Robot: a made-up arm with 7 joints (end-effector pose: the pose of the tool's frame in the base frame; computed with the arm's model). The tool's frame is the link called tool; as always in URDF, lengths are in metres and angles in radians. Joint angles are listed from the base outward.
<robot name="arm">
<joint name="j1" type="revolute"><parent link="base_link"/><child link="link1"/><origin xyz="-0.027 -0.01 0.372" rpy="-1.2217 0 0"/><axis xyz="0 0 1"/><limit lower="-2.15" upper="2.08" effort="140" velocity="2.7"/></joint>
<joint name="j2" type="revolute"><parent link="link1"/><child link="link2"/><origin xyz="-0.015 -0.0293 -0.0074" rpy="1.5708 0 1.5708"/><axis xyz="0 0 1"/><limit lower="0.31" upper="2.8" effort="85" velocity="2.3"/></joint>
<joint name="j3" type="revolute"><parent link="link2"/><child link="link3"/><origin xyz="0.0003 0.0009 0.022" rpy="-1.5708 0 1.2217"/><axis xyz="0 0 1"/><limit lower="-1.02" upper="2.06" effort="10" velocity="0.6"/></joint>
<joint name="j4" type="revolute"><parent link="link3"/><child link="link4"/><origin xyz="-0.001 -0.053 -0.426" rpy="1.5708 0 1.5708"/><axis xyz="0 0 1"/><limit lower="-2.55" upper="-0.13" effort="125" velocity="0.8"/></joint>
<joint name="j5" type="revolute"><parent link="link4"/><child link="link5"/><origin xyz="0.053 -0.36 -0.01" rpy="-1.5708 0 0"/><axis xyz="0 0 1"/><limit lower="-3.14" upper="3.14" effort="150" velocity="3.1"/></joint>
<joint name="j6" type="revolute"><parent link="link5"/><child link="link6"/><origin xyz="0.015 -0.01 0.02" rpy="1.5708 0 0"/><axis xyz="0 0 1"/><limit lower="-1.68" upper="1.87" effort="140" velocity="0.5"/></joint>
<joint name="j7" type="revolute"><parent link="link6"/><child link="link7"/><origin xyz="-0.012 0.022 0.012" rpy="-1.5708 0 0"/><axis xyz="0 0 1"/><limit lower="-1.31" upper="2.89" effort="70" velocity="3"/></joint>
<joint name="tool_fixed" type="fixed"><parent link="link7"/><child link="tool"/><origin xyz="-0.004 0.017 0.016" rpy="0 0 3.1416"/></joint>
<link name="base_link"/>
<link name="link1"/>
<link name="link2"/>
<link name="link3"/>
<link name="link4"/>
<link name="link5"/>
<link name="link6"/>
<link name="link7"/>
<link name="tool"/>
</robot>
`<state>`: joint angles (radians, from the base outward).
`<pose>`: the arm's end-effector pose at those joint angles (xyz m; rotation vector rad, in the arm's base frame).
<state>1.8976 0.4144 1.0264 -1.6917 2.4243 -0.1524 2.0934</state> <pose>-0.4944 0.3099 0.4075 0.7990 1.5072 -1.5835</pose>
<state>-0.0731 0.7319 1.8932 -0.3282 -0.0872 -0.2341 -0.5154</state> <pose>0.0027 0.5245 -0.0932 1.1403 -0.7472 1.1796</pose>
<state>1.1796 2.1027 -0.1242 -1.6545 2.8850 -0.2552 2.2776</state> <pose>0.1309 0.5318 0.2322 0.6215 0.6686 -2.7781</pose>
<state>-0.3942 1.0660 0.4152 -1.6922 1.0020 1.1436 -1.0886</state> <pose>0.3707 0.3847 0.4691 0.6948 -1.0716 -0.9621</pose>
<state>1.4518 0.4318 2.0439 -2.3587 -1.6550 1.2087 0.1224</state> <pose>-0.2006 0.2620 0.5662 -2.3303 -0.8734 -0.0581</pose>
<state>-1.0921 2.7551 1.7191 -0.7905 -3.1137 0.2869 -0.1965</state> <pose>-0.6457 0.1498 0.7584 1.4613 1.5191 1.6408</pose>
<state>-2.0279 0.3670 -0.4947 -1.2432 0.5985 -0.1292 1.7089</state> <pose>0.3408 -0.3067 0.8040 -2.1946 -1.1661 -0.7074</pose>
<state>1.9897 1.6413 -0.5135 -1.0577 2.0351 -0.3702 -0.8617</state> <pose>-0.4104 0.5276 0.4648 0.7837 0.8588 -0.3462</pose>
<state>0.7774 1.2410 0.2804 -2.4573 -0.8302 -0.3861 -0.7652</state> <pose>0.1484 0.2885 0.2340 -1.3382 1.0994 2.2686</pose>
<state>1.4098 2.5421 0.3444 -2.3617 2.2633 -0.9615 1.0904</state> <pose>0.2401 0.2312 0.1836 -0.9014 -0.5106 1.1078</pose>
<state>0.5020 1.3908 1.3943 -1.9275 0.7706 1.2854 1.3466</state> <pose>0.1172 0.4022 0.6849 0.0432 -1.6417 1.2566</pose>
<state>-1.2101 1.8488 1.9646 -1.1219 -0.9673 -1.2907 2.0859</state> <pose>-0.3169 0.5853 0.5320 -0.4164 2.3024 0.6637</pose>
